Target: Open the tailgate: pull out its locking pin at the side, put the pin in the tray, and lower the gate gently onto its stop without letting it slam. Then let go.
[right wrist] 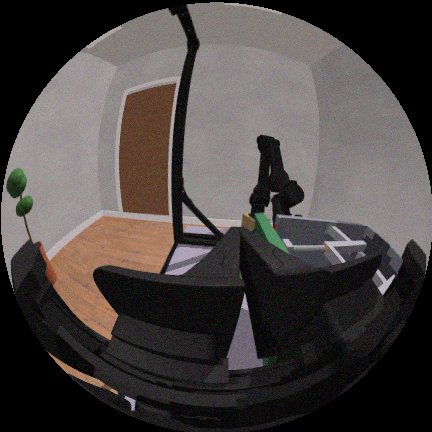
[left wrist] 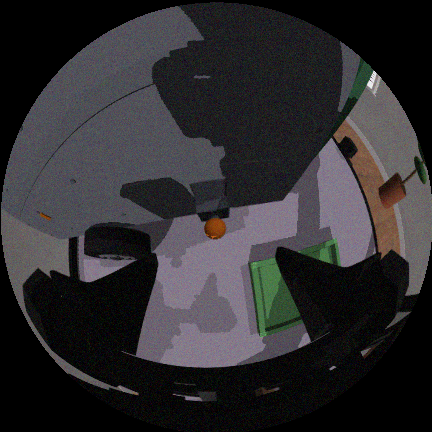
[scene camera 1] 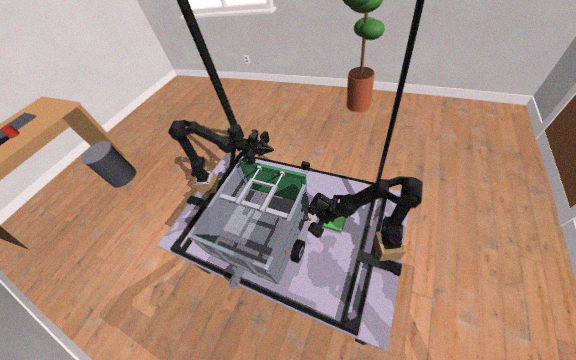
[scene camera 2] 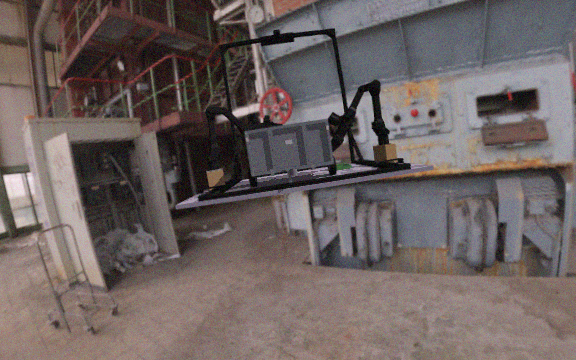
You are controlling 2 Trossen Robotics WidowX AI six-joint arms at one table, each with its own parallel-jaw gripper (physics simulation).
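Places are measured from the left arm's base along level axes (x ahead, y left, z up), in centimetres.
Pixels of known places: left gripper, fingertip midpoint: [left wrist: 217, 257] [scene camera 1: 313, 221]; right gripper, fingertip midpoint: [right wrist: 236, 233] [scene camera 1: 273, 149] [scene camera 2: 282, 124]; left arm's base, link origin: [scene camera 1: 390, 241] [scene camera 2: 384, 144]; right arm's base, link origin: [scene camera 1: 203, 177] [scene camera 2: 214, 169].
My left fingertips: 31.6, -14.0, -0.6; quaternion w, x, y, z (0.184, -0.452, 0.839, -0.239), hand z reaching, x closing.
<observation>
For each thing: its top centre in the pictures, then the offset to it from my left fingertips, as dx, dy, dz. "spot": a spot on its surface instead.
- green tailgate, surface spot: [right wrist: 270, 233] spot: +8.1, -17.9, +17.7
- grey trailer, top centre: [right wrist: 383, 256] [scene camera 1: 246, 209] [scene camera 2: 285, 126] +27.1, +0.4, +18.0
- green tray, top centre: [left wrist: 306, 287] [scene camera 1: 334, 214] [scene camera 2: 339, 165] -11.1, -7.3, -8.8
- white rail frame, surface spot: [right wrist: 305, 248] spot: +13.1, -15.1, +17.2
- black wheel, top centre: [left wrist: 90, 239] [scene camera 1: 296, 246] +8.8, +11.3, -0.6
The green tailgate [scene camera 1: 295, 186] [right wrist: 270, 233] stands upright at the far end of the grey trailer [scene camera 1: 287, 267] [scene camera 2: 312, 145] [left wrist: 100, 145]. The locking pin's orange knob [scene camera 1: 309, 219] [left wrist: 215, 228] is at the trailer's side, low down, with a dark block behind it; its shaft is hidden. My left gripper [left wrist: 217, 257] is open and empty, its fingers spread to either side of the knob in the left wrist view. The green tray [scene camera 1: 334, 224] [scene camera 2: 343, 166] [left wrist: 267, 305] lies on the table, partly behind a left finger. My right gripper [scene camera 1: 271, 149] [right wrist: 236, 233] is shut and empty, near the tailgate's top edge.
A white rail frame [scene camera 1: 260, 184] [right wrist: 305, 248] spans the trailer's top near the tailgate. A black wheel [scene camera 1: 298, 251] [left wrist: 117, 242] stands at the trailer's side. Black frame bars [scene camera 1: 295, 298] edge the table, and tall black posts [scene camera 1: 400, 95] rise beyond the trailer.
</observation>
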